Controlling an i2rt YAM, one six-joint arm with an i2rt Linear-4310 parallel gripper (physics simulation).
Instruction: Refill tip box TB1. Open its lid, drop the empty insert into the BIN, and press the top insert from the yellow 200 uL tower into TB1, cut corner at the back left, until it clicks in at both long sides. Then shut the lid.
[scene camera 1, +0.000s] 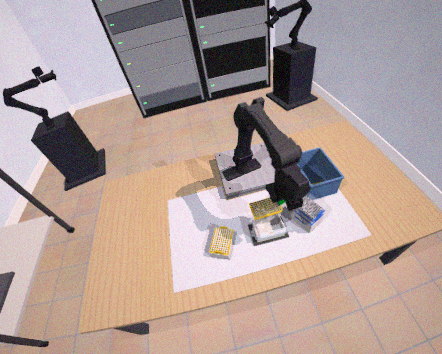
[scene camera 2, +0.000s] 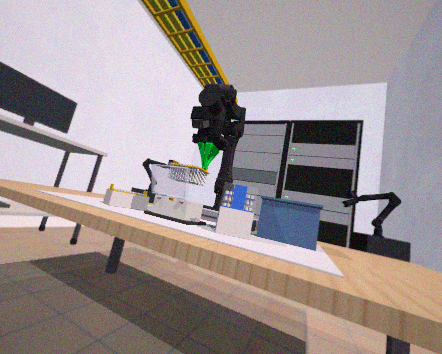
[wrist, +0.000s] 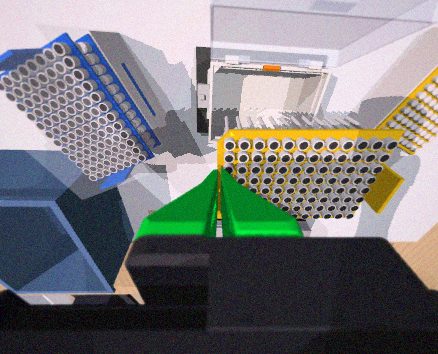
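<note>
My gripper (scene camera 1: 281, 202) (scene camera 2: 205, 170) (wrist: 219, 177) is shut on the left edge of a yellow insert full of tips (scene camera 1: 265, 207) (scene camera 2: 186, 174) (wrist: 305, 172). The insert hangs in the air, tips down, close to TB1 and partly over its arm side in the wrist view. Its cut corner is at the upper left there. White tip box TB1 (scene camera 1: 270, 231) (scene camera 2: 175, 207) (wrist: 212, 105) shows its pale inside. Its clear lid (scene camera 2: 161, 179) (wrist: 300, 35) stands open. The yellow tower (scene camera 1: 221, 241) (scene camera 2: 125, 199) (wrist: 417, 112) stands apart from TB1. The blue BIN (scene camera 1: 327, 187) (scene camera 2: 287, 225) (wrist: 87, 250) stands nearby; its contents cannot be made out.
A blue tip rack (scene camera 1: 309, 212) (scene camera 2: 235, 220) (wrist: 75, 105) stands between TB1 and the bin. A white mat (scene camera 1: 192, 270) lies under the boxes. The arm's base plate (scene camera 1: 237, 187) is behind them on the wooden table (scene camera 1: 125, 240).
</note>
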